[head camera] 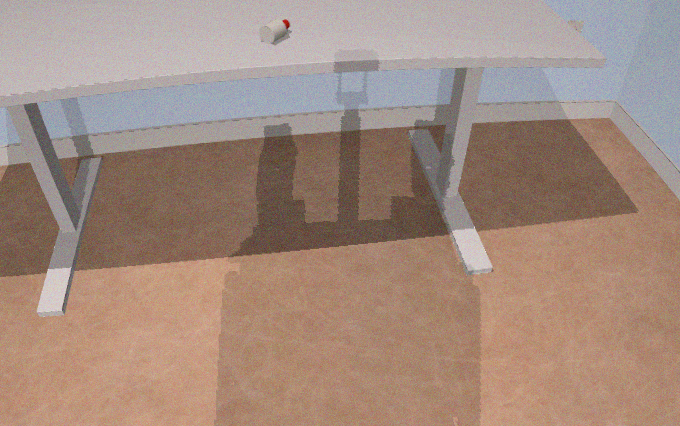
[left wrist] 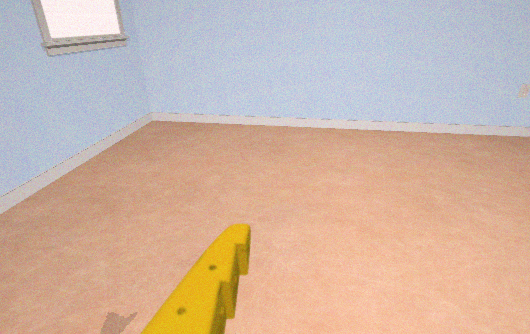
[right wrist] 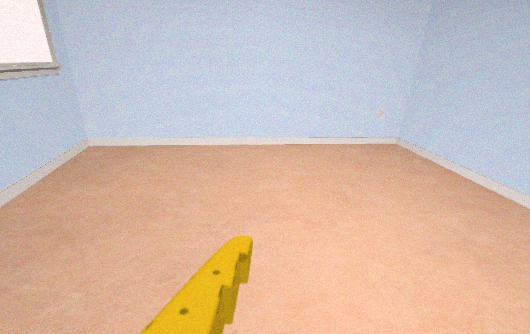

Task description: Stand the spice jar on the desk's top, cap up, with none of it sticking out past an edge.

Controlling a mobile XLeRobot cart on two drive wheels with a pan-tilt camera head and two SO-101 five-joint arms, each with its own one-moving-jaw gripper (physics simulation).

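Frame: origin at the left arm's base, x ahead, y left, z up, level; millimetres.
Where they show: left hand at its tool point: (left wrist: 249, 242); right hand at its tool point: (right wrist: 250, 253).
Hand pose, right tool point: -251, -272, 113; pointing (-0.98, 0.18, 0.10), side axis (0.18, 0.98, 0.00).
Observation:
After its pixels a point has its place, as x, y, z.
The spice jar (head camera: 273, 32) {992, -102, -27}, white with a red cap, lies on its side on the pale desk's top (head camera: 175, 40) {1040, 101, -55}, a little back from the front edge in the head camera view. Its cap points right and away. My left gripper (left wrist: 280, 240) {-245, -52, 126} shows one yellow notched jaw in the left wrist view, so it is fully open. My right gripper (right wrist: 282, 250) {-251, -272, 113} also shows one notched jaw and is fully open. Both are away from the jar, which does not show in either wrist view. Neither gripper shows in the head camera view.
The desk has a left leg (head camera: 47, 170) {1196, 593, -493} and a right leg (head camera: 462, 135) {1293, -629, -499} with long feet reaching forward over the brown floor (head camera: 351, 326) {832, -263, -775}. The robot's shadow falls under the desk. Blue walls with white skirting stand behind and at the right.

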